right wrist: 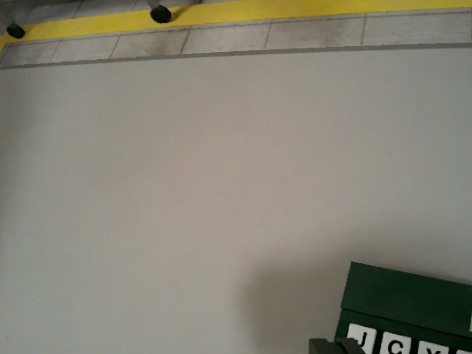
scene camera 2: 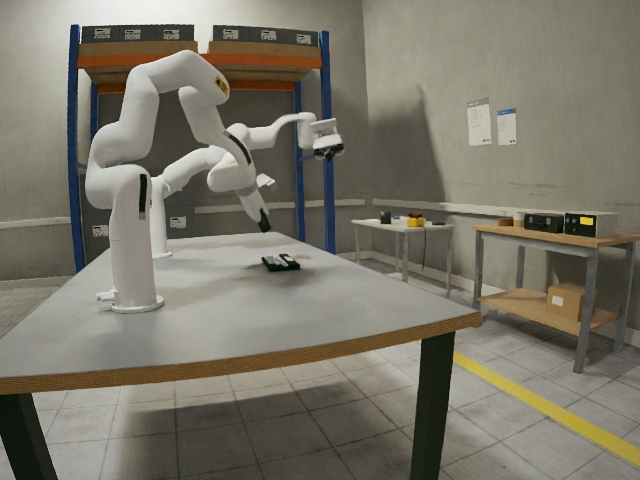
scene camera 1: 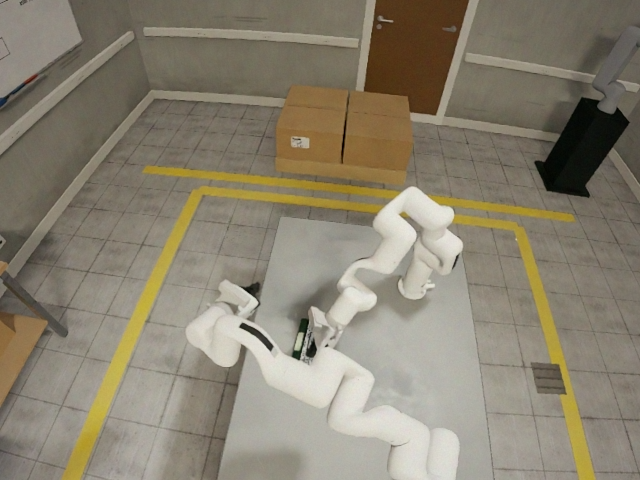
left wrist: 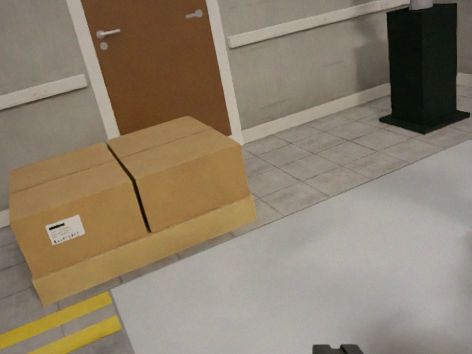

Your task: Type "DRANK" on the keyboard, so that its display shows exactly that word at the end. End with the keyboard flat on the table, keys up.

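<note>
The green keyboard (scene camera 1: 301, 330) (scene camera 2: 281, 267) (right wrist: 405, 295) lies flat on the table, keys up. Its pale display (scene camera 1: 298, 341) shows no legible text in scene camera 1. In the right wrist view, part of the keyboard shows at the bottom right, with the J, C and Y keys; the rest is out of frame. My right gripper (scene camera 1: 312, 350) (scene camera 2: 264, 227) (right wrist: 336, 346) is shut and empty, above the keyboard, its fingertips overlapping the J key's edge in the right wrist view. My left gripper (scene camera 1: 253, 289) (scene camera 2: 329, 153) (left wrist: 337, 349) is shut and empty, raised beyond the table's edge, away from the keyboard.
The grey table (scene camera 1: 413, 372) (scene camera 2: 206, 320) (left wrist: 250, 300) (right wrist: 175, 175) carries both arm bases. The left arm stretches across the table near the keyboard in scene camera 1. Cardboard boxes (scene camera 1: 343, 129) (left wrist: 130, 200) stand on the floor beyond the table. Side benches stand at the right in scene camera 2.
</note>
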